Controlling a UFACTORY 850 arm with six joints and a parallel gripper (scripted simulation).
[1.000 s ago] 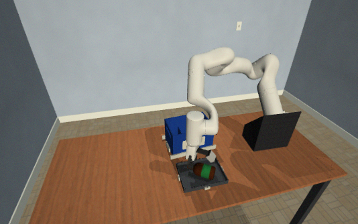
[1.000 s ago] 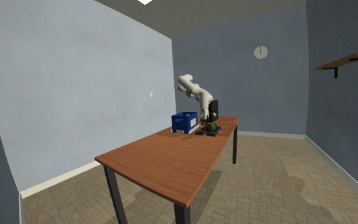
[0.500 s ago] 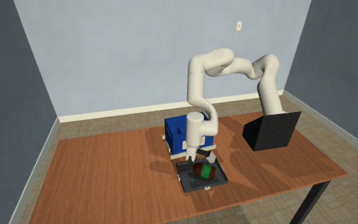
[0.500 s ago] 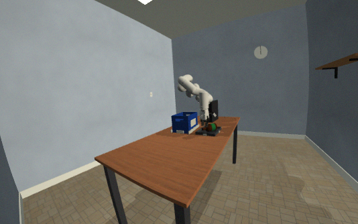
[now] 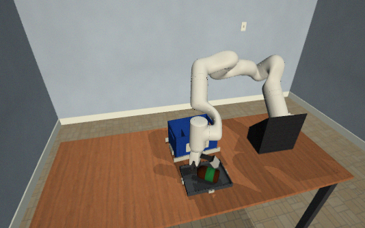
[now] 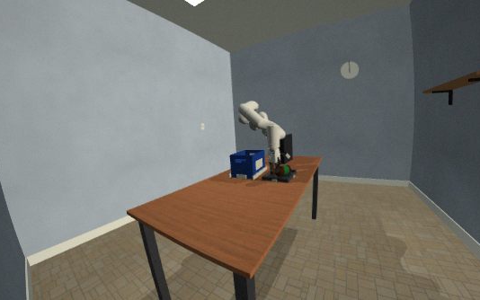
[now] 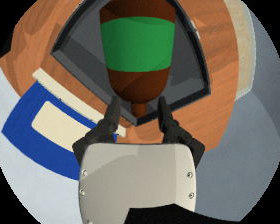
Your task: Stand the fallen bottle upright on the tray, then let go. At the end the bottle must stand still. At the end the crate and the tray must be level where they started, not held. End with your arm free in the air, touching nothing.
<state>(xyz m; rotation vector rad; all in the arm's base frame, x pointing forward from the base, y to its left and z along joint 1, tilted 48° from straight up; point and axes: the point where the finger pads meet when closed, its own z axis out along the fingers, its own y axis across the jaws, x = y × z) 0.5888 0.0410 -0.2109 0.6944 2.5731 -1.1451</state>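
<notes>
The bottle is 4 cm behind my hand, 3 cm to the left of it and 2 cm below it. Also, from my hand: blue crate 24 cm to the right, 3 cm behind, 2 cm above; then tray 5 cm below, 5 cm behind, 3 cm to the left.
</notes>
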